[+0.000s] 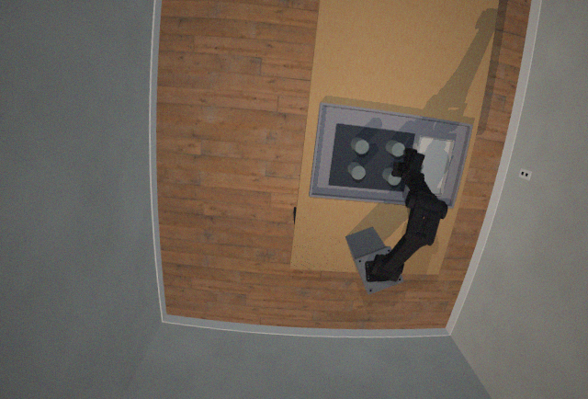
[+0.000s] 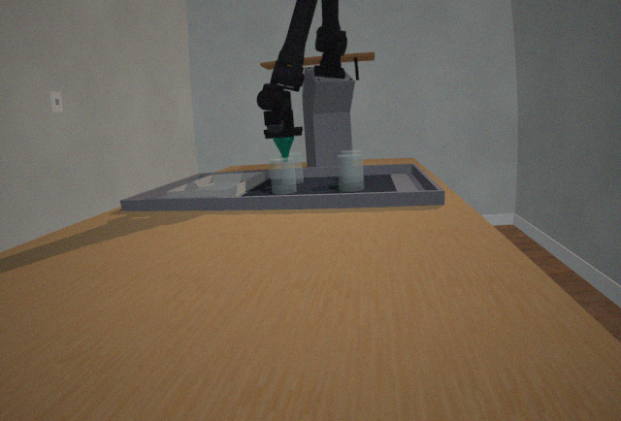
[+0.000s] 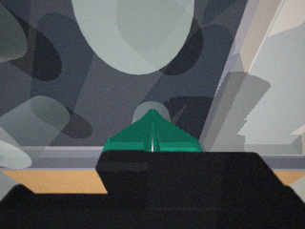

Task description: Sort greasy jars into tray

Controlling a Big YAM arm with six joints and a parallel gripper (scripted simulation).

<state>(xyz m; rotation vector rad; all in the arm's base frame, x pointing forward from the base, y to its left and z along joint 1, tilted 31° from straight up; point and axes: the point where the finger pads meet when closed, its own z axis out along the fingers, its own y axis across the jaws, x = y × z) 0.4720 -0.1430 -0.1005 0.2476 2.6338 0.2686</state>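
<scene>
My hand is 8 cm above the rimmed steel table top, 2 cm short of it and 1 cm to the left of it. The rest, counted from my hand: pale tray 22 cm to the right, 7 cm below, 2 cm behind; then dark drying mat 10 cm to the left, 8 cm below, 2 cm ahead.
</scene>
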